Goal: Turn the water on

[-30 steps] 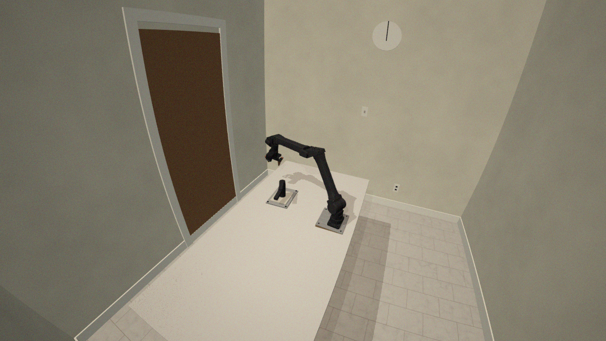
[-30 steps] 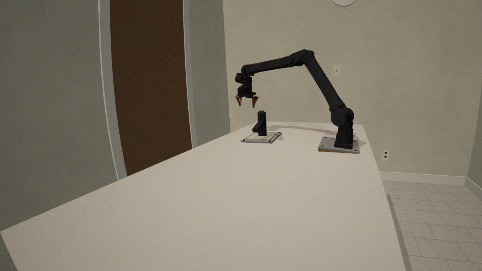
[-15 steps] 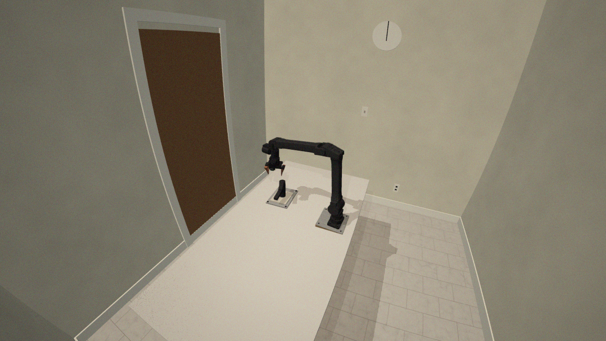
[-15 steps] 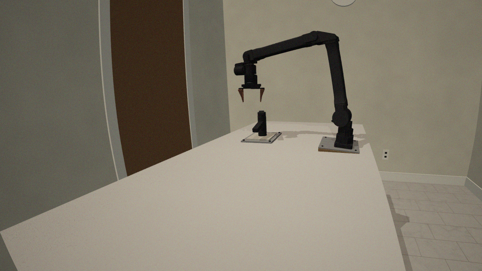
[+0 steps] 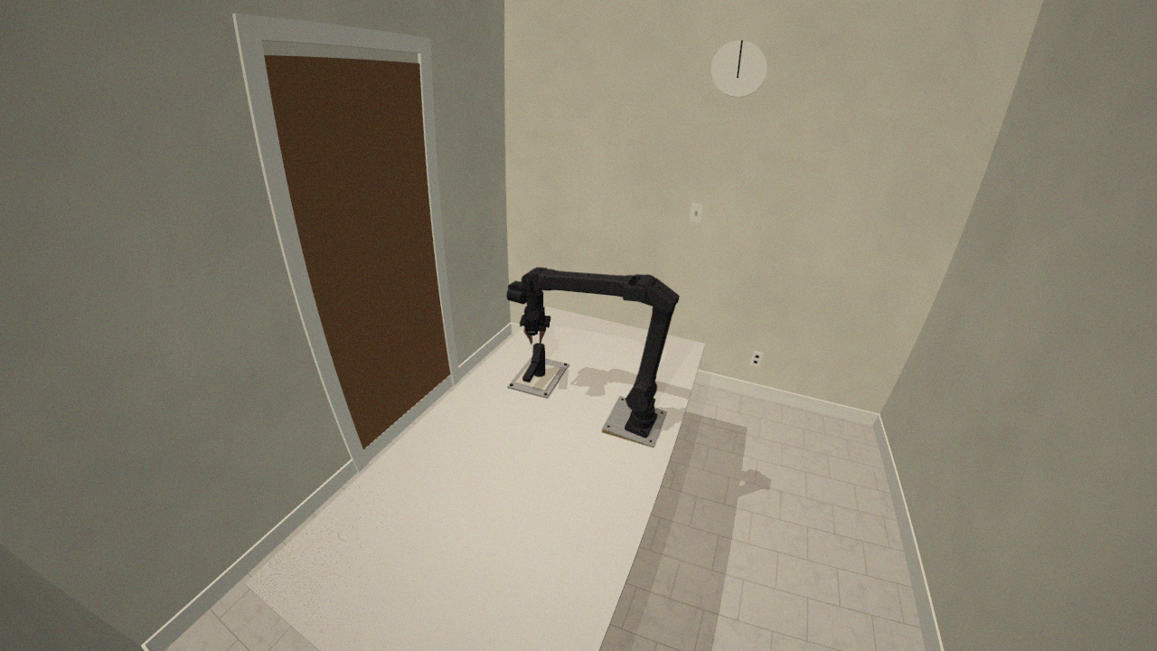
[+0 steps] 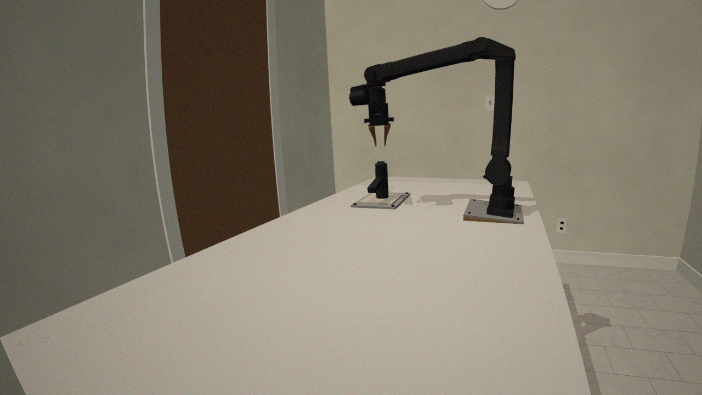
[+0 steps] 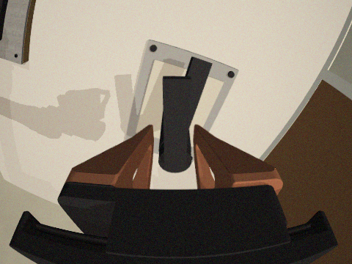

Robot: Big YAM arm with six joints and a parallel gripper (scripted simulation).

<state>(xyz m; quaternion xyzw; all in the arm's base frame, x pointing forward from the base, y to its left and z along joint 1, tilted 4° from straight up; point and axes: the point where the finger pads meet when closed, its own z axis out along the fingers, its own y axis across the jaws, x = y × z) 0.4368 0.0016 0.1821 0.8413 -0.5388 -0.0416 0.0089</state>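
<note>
Right now my hand is 8 cm above the lever, 4 cm to the left of it and 2 cm short of it. Also, from my hand: black tap (13 cm below, 6 cm to the right, 3 cm ahead).
</note>
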